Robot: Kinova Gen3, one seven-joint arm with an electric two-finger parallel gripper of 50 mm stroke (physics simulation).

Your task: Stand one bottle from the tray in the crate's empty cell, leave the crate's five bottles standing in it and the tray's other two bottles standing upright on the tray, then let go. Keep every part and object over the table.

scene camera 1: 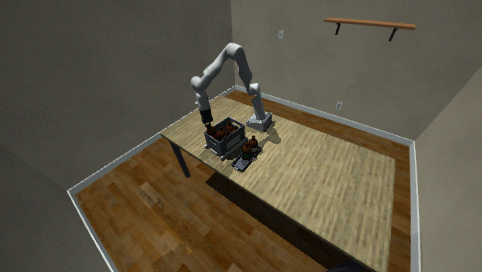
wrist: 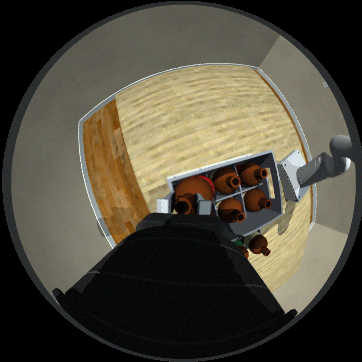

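Pixels of known places: gripper, fingertip midpoint: (scene camera 1: pixel 208 126) (wrist: pixel 184 199); arm's base, link origin: (scene camera 1: pixel 261 117) (wrist: pixel 301 177).
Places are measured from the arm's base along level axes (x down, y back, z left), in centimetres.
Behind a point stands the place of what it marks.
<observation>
The grey crate (scene camera 1: pixel 234 142) {x 0.9, y -39.2, z -8.1 cm} (wrist: pixel 256 222) {x -7.1, y -35.1, z -7.6 cm} stands on the table. My gripper (scene camera 1: pixel 208 125) {x -16.1, y -46.7, z -25.5 cm} (wrist: pixel 184 199) {x -16.1, y -46.7, z -25.5 cm} is over the crate's left end, pointing down and shut on the neck of a brown bottle (wrist: pixel 192 189) {x -14.3, y -44.8, z -25.9 cm} with a red label. This bottle is low in the crate's end; its base is hidden. Four other brown bottles (wrist: pixel 226 180) {x -6.0, y -36.8, z -22.3 cm} (wrist: pixel 252 174) {x -4.9, y -29.0, z -19.1 cm} (wrist: pixel 231 210) {x -4.9, y -39.3, z -14.6 cm} (wrist: pixel 256 199) {x -4.7, y -31.3, z -12.3 cm} stand in crate cells. The crate part behind the gripper is hidden in the wrist view. Two brown bottles (scene camera 1: pixel 247 150) {x -3.2, y -46.3, z 6.7 cm} (scene camera 1: pixel 254 144) {x -2.7, y -37.9, z 8.9 cm} stand upright on the dark tray (scene camera 1: pixel 239 165) {x 7.4, y -54.0, z 3.5 cm}; they show partly in the wrist view.
The tray is close beside the crate, near the table's (scene camera 1: pixel 320 185) {x 7.9, y -46.2, z 61.1 cm} front edge. The arm's base (scene camera 1: pixel 259 122) {x -0.2, y -7.7, z 1.4 cm} (wrist: pixel 292 175) {x 1.1, y -5.7, z -4.4 cm} stands behind the crate. The crate's left end is near the table's left part. A wooden shelf (scene camera 1: pixel 370 23) hangs on the wall.
</observation>
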